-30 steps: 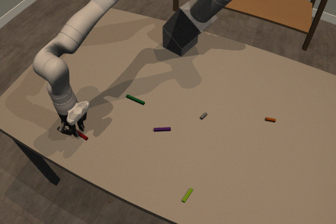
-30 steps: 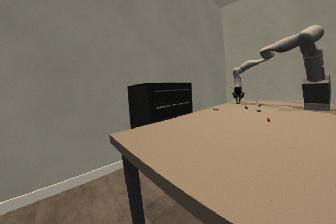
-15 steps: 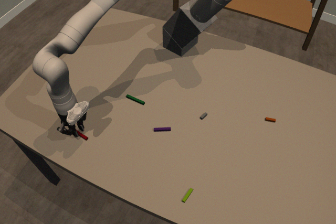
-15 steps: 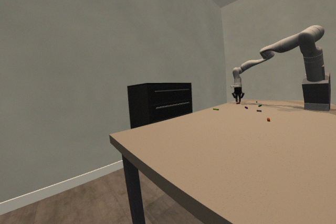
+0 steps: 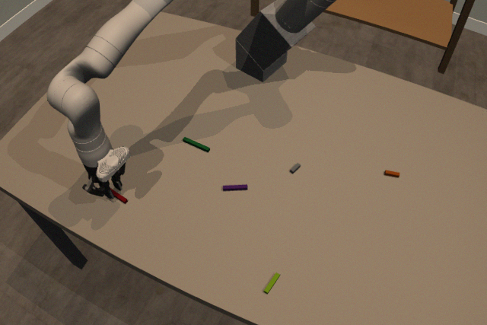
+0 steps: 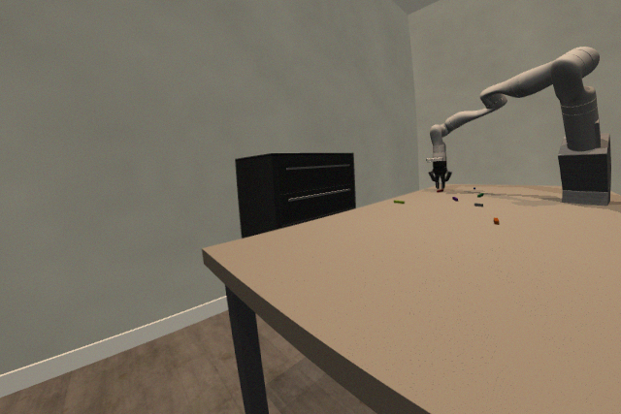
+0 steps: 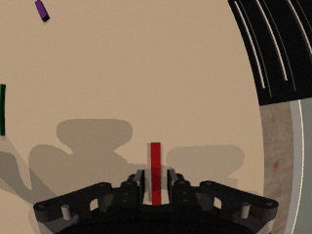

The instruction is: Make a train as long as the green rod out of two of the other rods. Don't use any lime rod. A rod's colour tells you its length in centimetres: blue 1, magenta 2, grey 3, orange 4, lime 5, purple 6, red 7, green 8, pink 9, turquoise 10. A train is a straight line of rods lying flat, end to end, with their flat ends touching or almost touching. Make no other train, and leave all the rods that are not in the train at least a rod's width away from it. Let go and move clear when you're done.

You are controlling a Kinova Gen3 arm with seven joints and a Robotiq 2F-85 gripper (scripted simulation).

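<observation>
Now: hand 30 mm above the red rod. Round my hand: green rod: 240 mm behind, 70 mm to the left, 30 mm below; blue rod: 120 mm behind, 190 mm to the right, 30 mm below; purple rod: 190 mm behind, 230 mm to the left, 30 mm below.
</observation>
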